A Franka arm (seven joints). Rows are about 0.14 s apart.
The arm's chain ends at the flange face. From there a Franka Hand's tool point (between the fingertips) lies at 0.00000 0.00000 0.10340 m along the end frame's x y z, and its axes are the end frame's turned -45 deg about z.
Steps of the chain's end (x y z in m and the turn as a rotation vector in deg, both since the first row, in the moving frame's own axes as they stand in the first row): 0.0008 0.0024 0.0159 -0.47 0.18 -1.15; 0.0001 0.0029 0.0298 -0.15 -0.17 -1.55; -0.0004 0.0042 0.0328 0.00 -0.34 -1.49; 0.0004 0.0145 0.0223 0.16 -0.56 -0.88; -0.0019 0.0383 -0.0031 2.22 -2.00 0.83; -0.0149 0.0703 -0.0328 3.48 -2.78 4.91; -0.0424 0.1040 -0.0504 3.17 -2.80 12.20; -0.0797 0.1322 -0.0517 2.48 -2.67 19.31
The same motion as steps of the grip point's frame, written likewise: -0.0015 0.0031 0.0159 -0.46 -0.21 -1.15; -0.0024 0.0021 0.0298 0.01 -0.23 -1.55; -0.0037 0.0023 0.0328 0.24 -0.24 -1.49; -0.0105 0.0096 0.0223 0.51 -0.28 -0.88; -0.0281 0.0204 -0.0032 2.98 0.16 0.83; -0.0590 0.0312 -0.0331 4.43 0.49 4.91; -0.1022 0.0361 -0.0507 4.22 0.26 12.20; -0.1490 0.0306 -0.0519 3.64 -0.13 19.31
